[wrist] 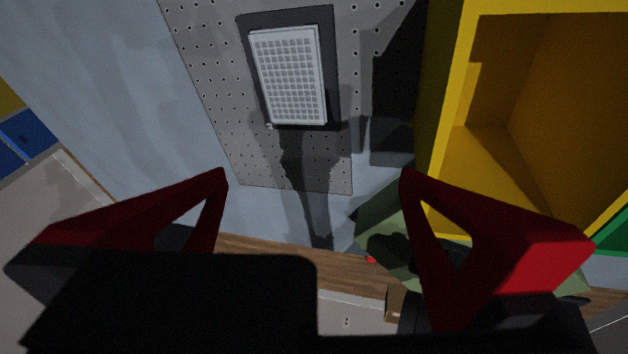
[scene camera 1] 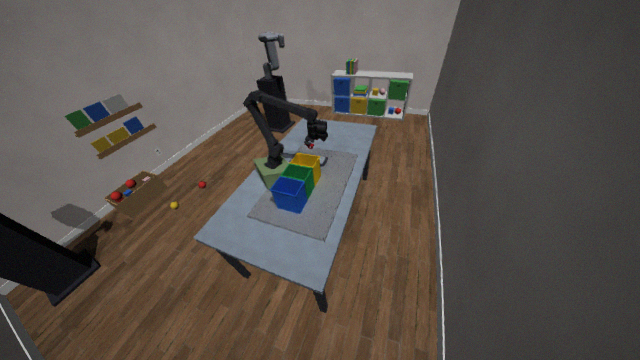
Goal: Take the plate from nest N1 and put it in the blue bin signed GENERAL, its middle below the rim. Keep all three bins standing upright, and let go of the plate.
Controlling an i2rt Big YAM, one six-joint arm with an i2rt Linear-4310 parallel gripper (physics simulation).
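Places are measured from the arm's base along level axes (x ahead, y left, z up), in centimetres.
Pixels of known places: gripper, fingertip midpoint: (wrist: 313,177) (scene camera 1: 313,144); arm's base, origin of the base link: (wrist: 452,262) (scene camera 1: 273,164).
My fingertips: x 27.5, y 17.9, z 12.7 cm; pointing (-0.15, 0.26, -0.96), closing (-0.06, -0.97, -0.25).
Observation:
For each thing: its top centre in the pictures, then the offset to it from my fingertips. Level surfaces: height alone.
- light grey plate, middle of its top: (wrist: 289,83) dx -3.8, dy +8.7, dz -20.0 cm
- dark nest, middle of its top: (wrist: 291,80) dx -3.8, dy +8.7, dz -21.2 cm
- blue bin, middle of its top: (scene camera 1: 287,185) dx +1.5, dy -39.7, dz -4.7 cm
- green bin, middle of its top: (scene camera 1: 296,171) dx +0.3, dy -26.5, dz -4.7 cm
- yellow bin, middle of its top: (wrist: 540,164) (scene camera 1: 304,159) dx -0.8, dy -13.2, dz -4.7 cm
- grey mat, its level: dz -22.6 cm
- blue-grey table, its level: dz -24.0 cm
The light grey plate (wrist: 291,75) with a grid of wells lies flat in a dark nest (wrist: 333,85) on the perforated mat, ahead of the fingertips in the wrist view. In the scene view the plate (scene camera 1: 321,160) shows partly behind the yellow bin. My gripper (scene camera 1: 310,144) (wrist: 313,177) is open and empty, its red fingers wide apart, above the far part of the mat. The blue bin (scene camera 1: 291,196) stands upright at the near end of the row of three bins. Its inside floor and its sign do not show.
The green bin (scene camera 1: 306,176) (wrist: 612,237) stands upright between the blue bin and the yellow bin (scene camera 1: 316,170) (wrist: 445,115). The bins stand on the grey mat (scene camera 1: 327,220) (wrist: 295,175), beside the arm's green base (scene camera 1: 267,174). The blue-grey table (scene camera 1: 240,235) extends around them.

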